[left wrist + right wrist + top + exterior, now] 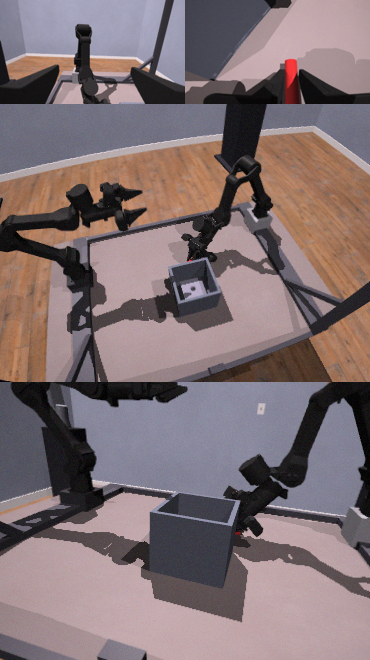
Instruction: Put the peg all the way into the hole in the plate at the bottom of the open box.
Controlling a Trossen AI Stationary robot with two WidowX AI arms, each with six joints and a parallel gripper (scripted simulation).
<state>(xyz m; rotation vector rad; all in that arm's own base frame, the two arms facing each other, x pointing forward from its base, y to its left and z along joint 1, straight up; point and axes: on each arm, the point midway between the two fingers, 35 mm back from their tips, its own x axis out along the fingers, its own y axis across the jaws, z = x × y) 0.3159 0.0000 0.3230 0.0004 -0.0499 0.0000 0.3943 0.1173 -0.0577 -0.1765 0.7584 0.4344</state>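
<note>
My right gripper is now 2 cm above the red peg. Also, from my right hand: light plate (16 cm behind, 7 cm to the left, 1 cm above).
</note>
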